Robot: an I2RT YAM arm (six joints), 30 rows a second.
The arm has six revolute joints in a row. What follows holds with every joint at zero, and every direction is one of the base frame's. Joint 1 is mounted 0.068 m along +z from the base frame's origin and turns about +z. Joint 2 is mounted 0.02 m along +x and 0.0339 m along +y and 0.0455 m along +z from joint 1 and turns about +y. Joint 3 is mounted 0.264 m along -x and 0.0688 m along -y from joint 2 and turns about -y. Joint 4 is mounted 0.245 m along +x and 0.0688 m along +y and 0.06 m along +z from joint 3 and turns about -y. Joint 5 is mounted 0.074 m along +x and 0.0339 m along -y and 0.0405 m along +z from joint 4 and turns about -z. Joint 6 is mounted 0.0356 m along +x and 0.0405 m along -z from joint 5 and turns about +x. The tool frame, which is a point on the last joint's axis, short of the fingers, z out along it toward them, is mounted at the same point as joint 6; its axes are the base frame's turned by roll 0, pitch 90 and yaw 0 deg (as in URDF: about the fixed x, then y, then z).
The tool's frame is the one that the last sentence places.
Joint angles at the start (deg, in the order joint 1, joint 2, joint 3, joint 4, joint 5, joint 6):
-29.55, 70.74, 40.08, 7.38, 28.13, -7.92
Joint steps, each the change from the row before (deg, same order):
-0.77, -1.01, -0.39, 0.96, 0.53, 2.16
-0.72, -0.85, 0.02, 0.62, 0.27, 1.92
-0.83, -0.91, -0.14, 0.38, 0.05, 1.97
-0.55, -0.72, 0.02, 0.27, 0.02, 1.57
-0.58, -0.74, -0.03, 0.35, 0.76, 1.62
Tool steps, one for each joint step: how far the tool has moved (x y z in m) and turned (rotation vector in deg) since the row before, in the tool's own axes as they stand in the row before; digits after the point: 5 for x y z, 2 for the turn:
-0.00157, -0.00566, -0.00182, 1.38, -1.09, 3.17
-0.00331, -0.00516, -0.00150, 1.04, -1.10, 2.86
-0.00224, -0.00534, -0.00140, 0.87, -0.83, 2.77
-0.00273, -0.00373, -0.00135, 0.56, -0.79, 2.21
-0.00273, -0.00425, -0.00136, 1.31, -0.85, 2.29

